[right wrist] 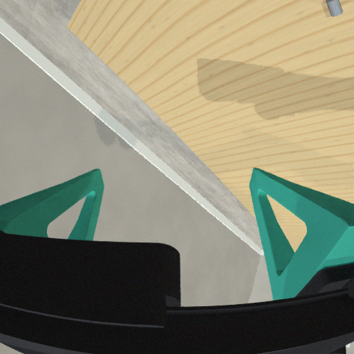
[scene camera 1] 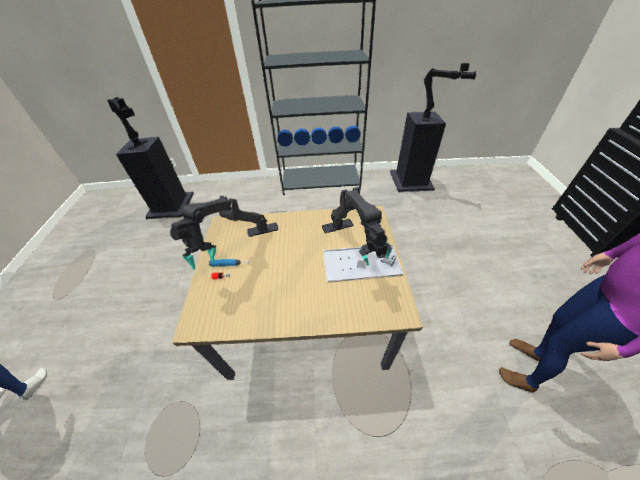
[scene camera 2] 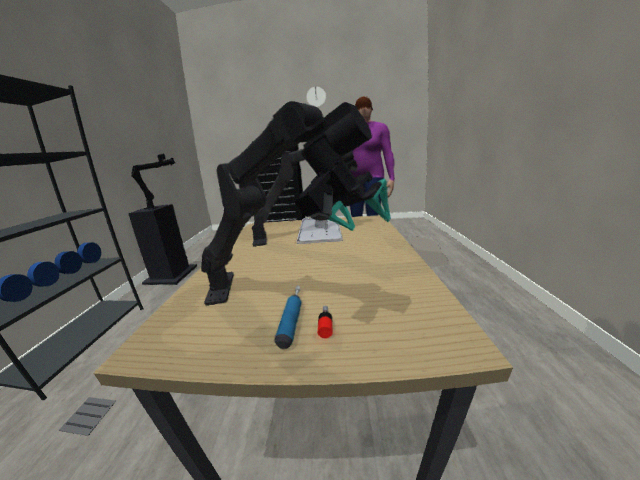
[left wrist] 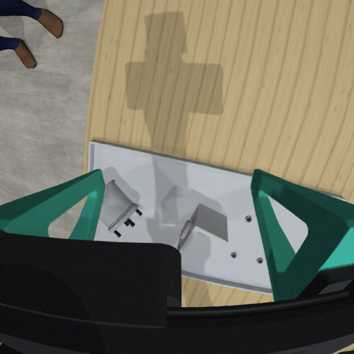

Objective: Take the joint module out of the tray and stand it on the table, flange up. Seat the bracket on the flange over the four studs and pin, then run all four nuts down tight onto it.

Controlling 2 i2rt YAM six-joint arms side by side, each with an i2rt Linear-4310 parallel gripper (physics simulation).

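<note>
The joint module [scene camera 1: 388, 259] [left wrist: 117, 202], a grey cylinder, lies on its side in the white tray [scene camera 1: 331, 275] [scene camera 2: 305, 238] [left wrist: 130, 162]; its flange with dark studs faces down-right in the left wrist view. The grey bracket [scene camera 1: 360, 264] [left wrist: 212, 222] lies beside it in the tray. Small dark nuts [scene camera 1: 340, 258] [left wrist: 248, 218] lie at the tray's other end. My left gripper [scene camera 1: 376, 257] [left wrist: 177, 177] is open and empty above the tray, over the module and bracket. My right gripper [scene camera 1: 201, 263] [scene camera 2: 370, 224] [right wrist: 176, 176] is open and empty, high near the table's left edge in scene camera 1.
A blue driver [scene camera 1: 224, 262] [scene camera 2: 289, 316] and a short red driver [scene camera 1: 217, 275] [scene camera 2: 325, 326] lie on the table [scene camera 1: 294, 310] [scene camera 2: 413, 351], near my right gripper in scene camera 1. A person [scene camera 1: 589, 310] [scene camera 2: 378, 149] stands beyond the tray's end of the table.
</note>
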